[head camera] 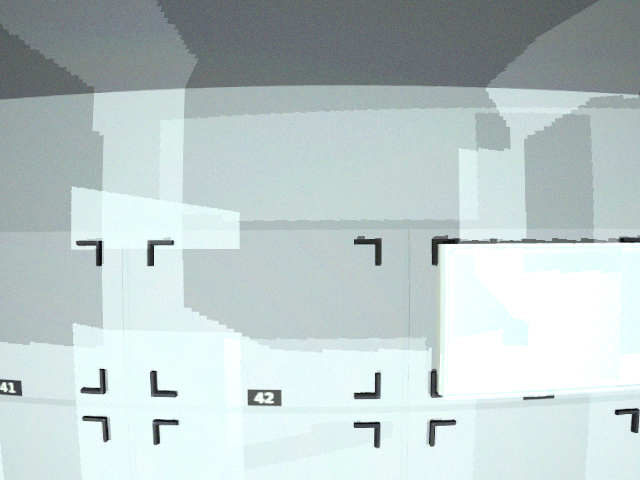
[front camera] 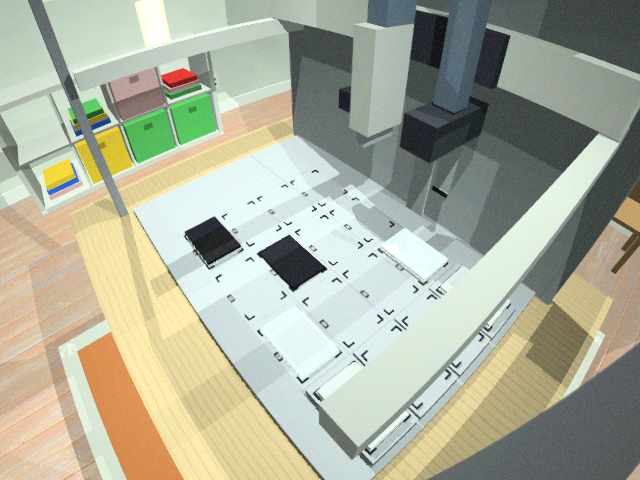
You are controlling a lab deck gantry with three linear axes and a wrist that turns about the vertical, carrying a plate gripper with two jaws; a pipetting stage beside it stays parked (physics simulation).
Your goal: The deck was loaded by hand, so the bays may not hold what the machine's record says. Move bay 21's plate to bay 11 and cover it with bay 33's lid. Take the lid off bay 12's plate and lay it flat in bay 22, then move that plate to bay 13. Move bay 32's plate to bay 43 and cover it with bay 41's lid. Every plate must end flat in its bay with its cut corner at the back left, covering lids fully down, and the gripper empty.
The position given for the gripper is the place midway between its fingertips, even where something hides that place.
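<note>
The head camera shows a tall grey panel (head camera: 55, 55) and a pale lid (head camera: 518, 320). Visible in the front camera view: the panel (front camera: 524, 147), the pale lid (front camera: 416, 255), a black lid (front camera: 213, 241), a black lid (front camera: 291, 261) and the gripper (front camera: 427, 201).
</note>
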